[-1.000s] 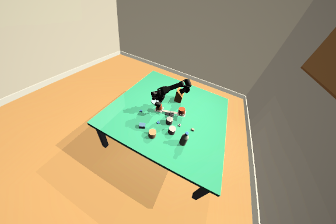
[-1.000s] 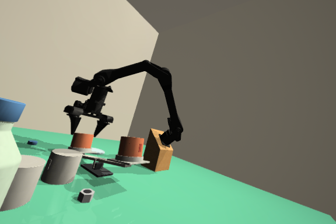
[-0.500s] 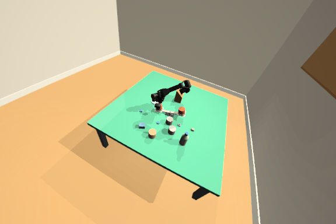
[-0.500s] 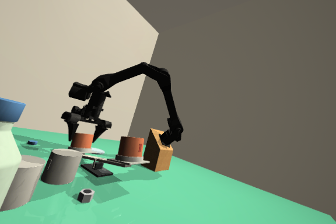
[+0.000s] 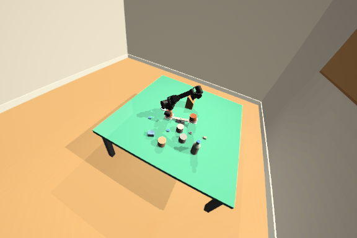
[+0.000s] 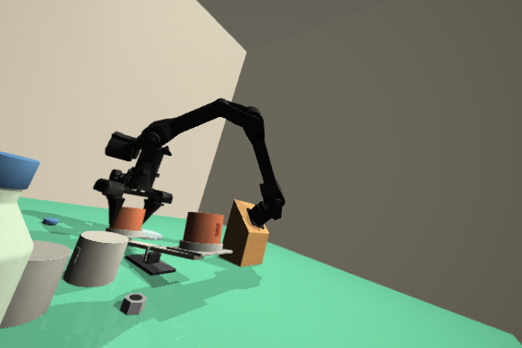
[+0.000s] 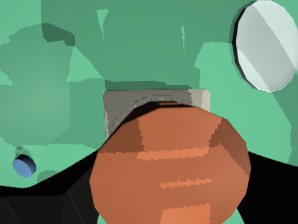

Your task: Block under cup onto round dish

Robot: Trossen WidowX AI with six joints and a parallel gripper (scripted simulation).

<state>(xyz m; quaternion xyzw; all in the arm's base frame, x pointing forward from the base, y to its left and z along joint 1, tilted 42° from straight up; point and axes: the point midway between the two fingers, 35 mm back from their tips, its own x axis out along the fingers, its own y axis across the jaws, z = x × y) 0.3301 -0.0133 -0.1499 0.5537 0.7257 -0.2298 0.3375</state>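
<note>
Now: gripper tip 10 cm past the pale round dish, 11 cm to the left of it and 4 cm above it. Round my gripper tip: pale green block 1 cm below; balance 3 cm behind, 13 cm to the left, 1 cm below; blue block 29 cm ahead, 1 cm to the right, 3 cm below.
</note>
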